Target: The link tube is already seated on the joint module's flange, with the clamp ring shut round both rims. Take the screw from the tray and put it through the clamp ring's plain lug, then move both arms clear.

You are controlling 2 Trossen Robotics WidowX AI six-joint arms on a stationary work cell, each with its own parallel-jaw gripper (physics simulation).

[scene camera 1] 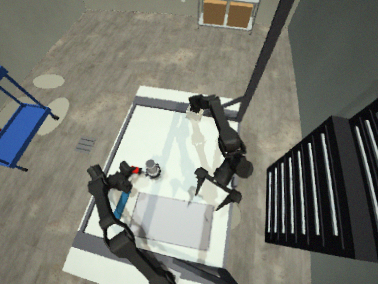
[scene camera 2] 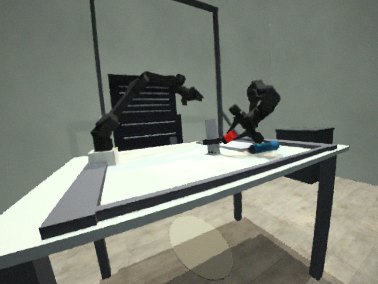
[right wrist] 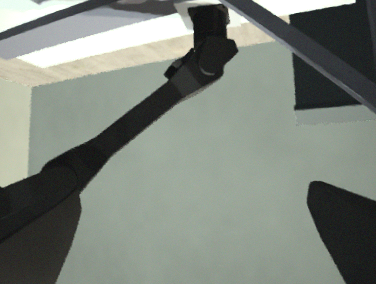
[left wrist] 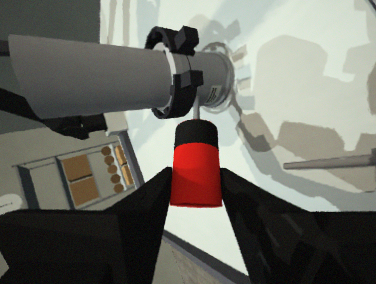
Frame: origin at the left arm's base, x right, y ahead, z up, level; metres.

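Seen in the pictures: left gripper, fingertip midpoint: (scene camera 1: 134,169) (scene camera 2: 229,137) (left wrist: 195,172); right gripper, fingertip midpoint: (scene camera 1: 205,203) (scene camera 2: 202,99) (right wrist: 195,196); left arm's base at its link origin: (scene camera 1: 166,280) (right wrist: 209,15); right arm's base at its link origin: (scene camera 1: 195,108) (scene camera 2: 103,150) (left wrist: 104,121).
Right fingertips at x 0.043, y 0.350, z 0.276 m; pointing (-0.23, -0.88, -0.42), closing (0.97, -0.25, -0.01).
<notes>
Offsets run from my right fingertips to a thing's middle. "spot": to the spot under its first point. Level surfaces: height alone.
The grey link tube {dz -0.193, dx -0.317, dy +0.095 m} (scene camera 1: 151,163) (scene camera 2: 210,127) (left wrist: 95,76) stands upright on the joint module {dz -0.268, dx -0.321, dy +0.091 m} (scene camera 2: 213,149) (left wrist: 214,75), with the black clamp ring {spot: dz -0.237, dx -0.353, dy +0.109 m} (scene camera 2: 212,141) (left wrist: 181,102) round the joint. Two block-like lugs show on the ring in the left wrist view. My left gripper (left wrist: 195,172) is shut on the screw {dz -0.230, dx -0.384, dy +0.060 m} (scene camera 1: 135,170) (scene camera 2: 230,136) (left wrist: 196,160), which has a red-and-black head and thin grey shank. The shank points at the nearer lug {dz -0.237, dx -0.338, dy +0.049 m} (left wrist: 191,78); whether it touches cannot be told. My right gripper (scene camera 1: 209,201) (right wrist: 195,196) is open and empty, raised above the table.
The flat grey tray {dz -0.294, dx -0.128, dy -0.104 m} (scene camera 1: 170,225) lies on the table {dz -0.302 m} (scene camera 1: 145,130). A blue-handled screwdriver {dz -0.282, dx -0.411, dy -0.095 m} (scene camera 1: 121,204) (scene camera 2: 264,146) lies beside it, near the left arm; its shaft {spot: dz -0.279, dx -0.419, dy -0.005 m} (left wrist: 330,162) shows in the left wrist view. A dark frame post (scene camera 1: 265,60) (scene camera 2: 217,70) rises at the table edge.
</notes>
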